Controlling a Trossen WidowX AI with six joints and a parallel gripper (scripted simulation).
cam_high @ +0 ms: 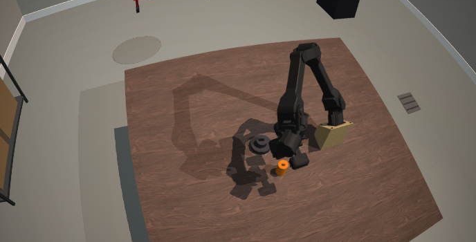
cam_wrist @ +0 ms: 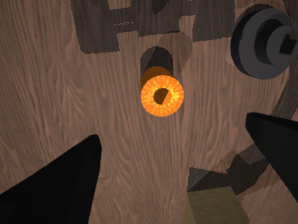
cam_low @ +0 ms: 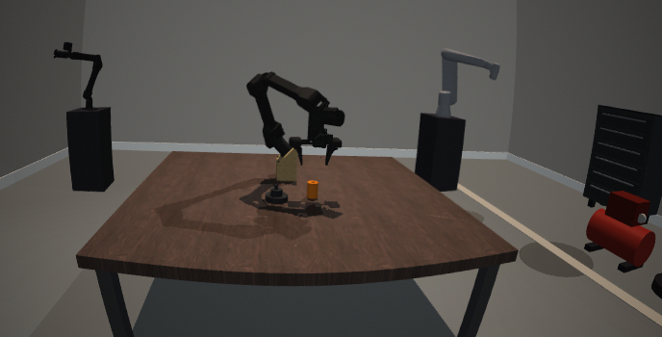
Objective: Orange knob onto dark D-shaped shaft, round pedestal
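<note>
My gripper tip is now 9 cm above the orange knob. The rest, counted from my gripper tip: dark round pedestal: 2 cm ahead, 14 cm to the right, 9 cm below.
</note>
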